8 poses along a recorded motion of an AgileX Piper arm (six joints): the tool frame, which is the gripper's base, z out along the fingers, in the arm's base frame.
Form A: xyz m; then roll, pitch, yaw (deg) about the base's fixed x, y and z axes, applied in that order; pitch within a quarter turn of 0, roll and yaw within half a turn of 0.
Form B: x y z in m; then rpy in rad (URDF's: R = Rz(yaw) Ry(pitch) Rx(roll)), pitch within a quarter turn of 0, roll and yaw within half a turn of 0. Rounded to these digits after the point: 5 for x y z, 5 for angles.
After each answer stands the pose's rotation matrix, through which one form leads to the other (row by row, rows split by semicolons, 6 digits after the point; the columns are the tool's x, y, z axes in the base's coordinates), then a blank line. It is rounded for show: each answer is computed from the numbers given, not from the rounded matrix.
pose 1, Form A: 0.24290, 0.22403, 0.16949, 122.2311, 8.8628, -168.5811
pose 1, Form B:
0.24290, 0.22403, 0.16949, 2.13334, 0.15469, -2.94230
-0.968502 -0.233338 -0.086929; -0.195617 0.496976 0.845428; -0.154069 0.835804 -0.526968

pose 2, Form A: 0.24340, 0.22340, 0.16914, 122.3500, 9.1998, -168.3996
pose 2, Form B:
0.24340, 0.22340, 0.16914, 2.13541, 0.16057, -2.93913
-0.966973 -0.239904 -0.086074; -0.198498 0.497001 0.844742; -0.159878 0.833928 -0.528207

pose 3, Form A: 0.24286, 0.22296, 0.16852, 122.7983, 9.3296, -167.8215
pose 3, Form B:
0.24286, 0.22296, 0.16852, 2.14323, 0.16283, -2.92904
-0.964565 -0.247476 -0.091490; -0.208167 0.500746 0.840191; -0.162114 0.829464 -0.534518

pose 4, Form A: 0.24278, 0.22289, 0.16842, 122.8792, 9.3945, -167.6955
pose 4, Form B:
0.24278, 0.22289, 0.16842, 2.14465, 0.16396, -2.92684
-0.963925 -0.249625 -0.092393; -0.210249 0.501186 0.839410; -0.163231 0.828553 -0.535589

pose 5, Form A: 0.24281, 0.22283, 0.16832, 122.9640, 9.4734, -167.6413
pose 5, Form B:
0.24281, 0.22283, 0.16832, 2.14613, 0.16534, -2.92589
-0.963505 -0.251350 -0.092095; -0.211112 0.501947 0.838738; -0.164590 0.827570 -0.536691

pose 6, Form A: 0.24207, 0.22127, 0.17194, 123.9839, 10.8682, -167.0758
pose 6, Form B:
0.24207, 0.22127, 0.17194, 2.16393, 0.18969, -2.91602
-0.957185 -0.277402 -0.082737; -0.219650 0.509831 0.831761; -0.188550 0.814322 -0.548934

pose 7, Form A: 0.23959, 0.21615, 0.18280, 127.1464, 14.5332, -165.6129
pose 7, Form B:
0.23959, 0.21615, 0.18280, 2.21912, 0.25365, -2.89049
-0.937645 -0.343792 -0.051276; -0.240521 0.535216 0.809749; -0.250941 0.771590 -0.584532

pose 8, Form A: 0.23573, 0.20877, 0.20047, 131.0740, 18.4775, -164.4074
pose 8, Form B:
0.23573, 0.20877, 0.20047, 2.28767, 0.32249, -2.86945
-0.913543 -0.406738 -0.002063; -0.254939 0.568631 0.782090; -0.316932 0.714999 -0.623162

